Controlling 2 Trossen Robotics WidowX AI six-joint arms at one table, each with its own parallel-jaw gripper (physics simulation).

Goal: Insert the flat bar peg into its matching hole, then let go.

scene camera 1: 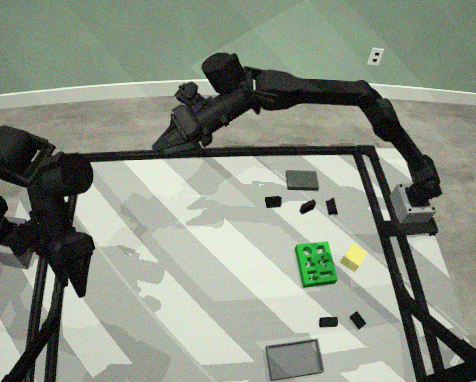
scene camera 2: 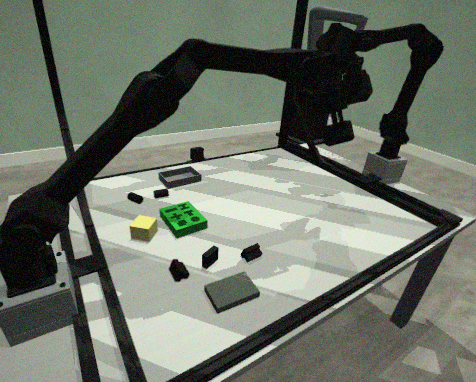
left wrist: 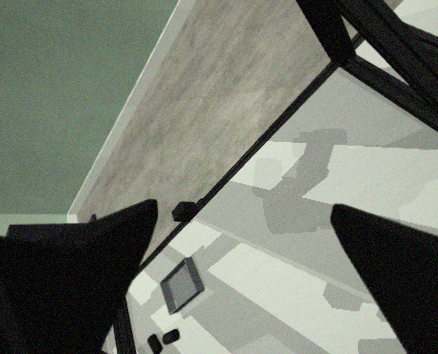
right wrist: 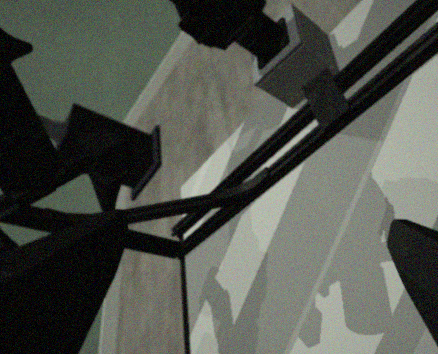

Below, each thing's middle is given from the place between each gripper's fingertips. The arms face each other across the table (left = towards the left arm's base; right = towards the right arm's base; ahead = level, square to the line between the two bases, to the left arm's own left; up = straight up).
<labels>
Right now my left hand is 11 cm past the grey tray (scene camera 1: 306,353), 41 cm to the left of it and 27 cm above it. Also, from my left hand: grey slab (scene camera 2: 227,293): 38 cm ahead, 54 cm to the right, 27 cm below; green hole block (scene camera 1: 317,270): 12 cm ahead, 51 cm to the right, 27 cm below.
I see the green hole block 35 cm to the right of my right hand, 28 cm below it and 16 cm behind it. The rest, counted from my right hand: grey slab 38 cm to the right, 29 cm below, 11 cm ahead; then grey tray 39 cm behind, 28 cm below, 25 cm to the right.
</labels>
